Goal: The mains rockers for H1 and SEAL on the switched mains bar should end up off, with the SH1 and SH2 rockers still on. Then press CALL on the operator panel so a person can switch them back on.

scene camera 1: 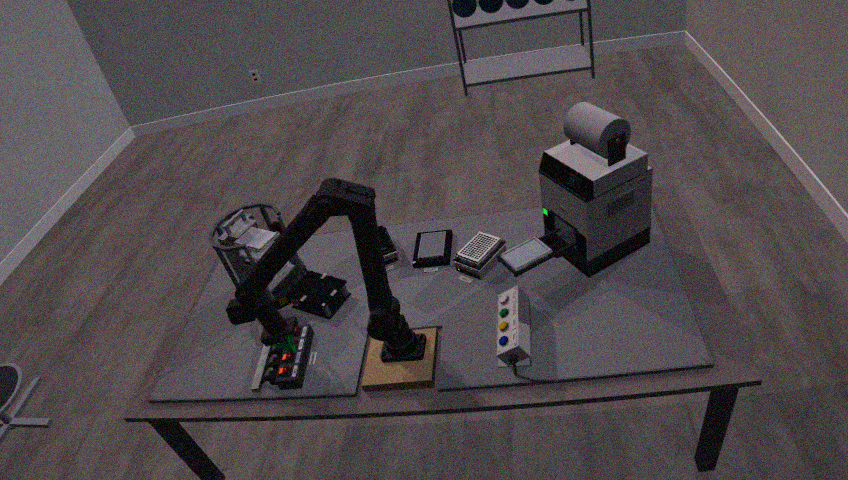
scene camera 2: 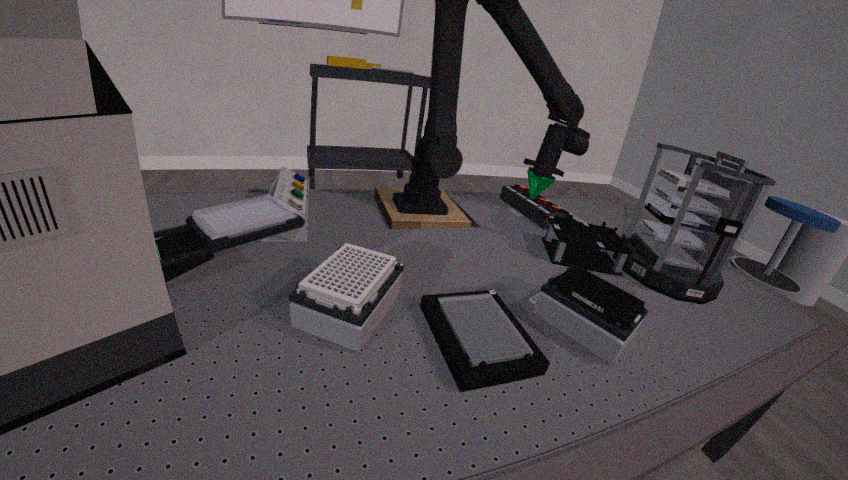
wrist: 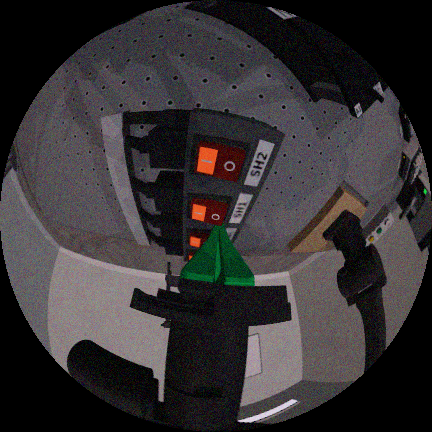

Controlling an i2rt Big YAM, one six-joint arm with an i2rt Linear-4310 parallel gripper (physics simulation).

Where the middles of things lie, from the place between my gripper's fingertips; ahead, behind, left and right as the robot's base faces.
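Labels:
The rack tower [scene camera 2: 723,199] is 190 mm to the left of my hand, 110 mm above it and 330 mm ahead of it. There's a tray [scene camera 2: 219,244] too, and that one's 700 mm to the right of my hand, 290 mm ahead of it and 50 mm above it.

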